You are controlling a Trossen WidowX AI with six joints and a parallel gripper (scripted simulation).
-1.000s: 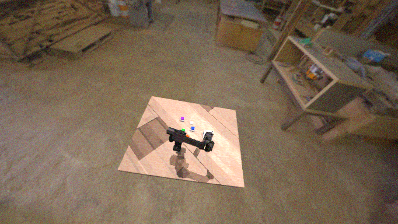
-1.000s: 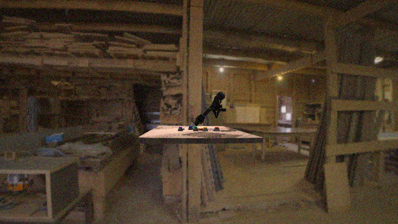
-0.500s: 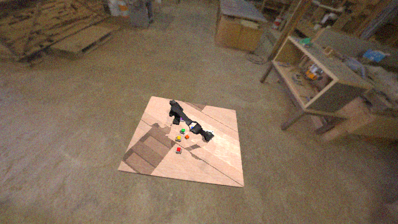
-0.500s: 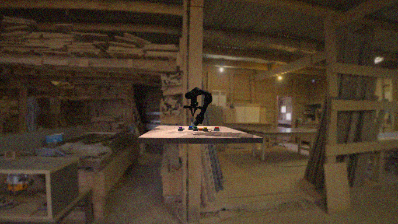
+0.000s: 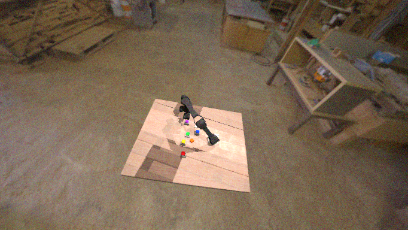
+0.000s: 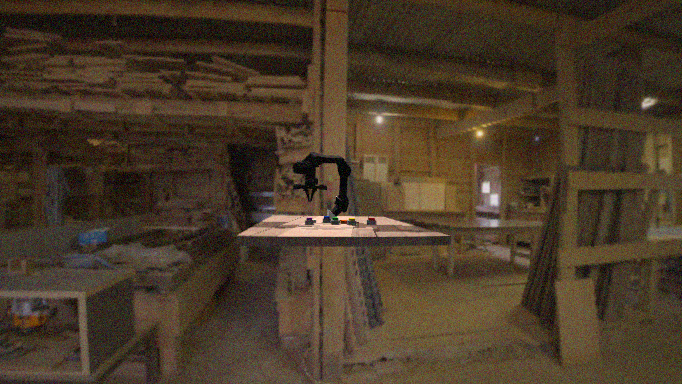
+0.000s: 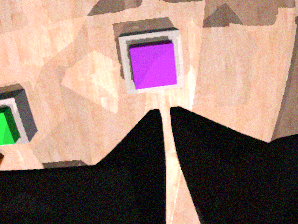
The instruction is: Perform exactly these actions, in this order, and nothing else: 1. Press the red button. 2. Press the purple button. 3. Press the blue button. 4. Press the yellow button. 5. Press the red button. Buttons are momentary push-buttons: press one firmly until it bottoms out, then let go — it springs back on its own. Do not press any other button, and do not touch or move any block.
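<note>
My gripper tip is 90 mm above the purple button. From my gripper tip the other things lie so: blue button: 130 mm behind, 110 mm to the left, 90 mm below; then green button: 30 mm behind, 150 mm to the left, 90 mm below; then small orange piece: 80 mm behind, 210 mm to the left, 120 mm below.
</note>
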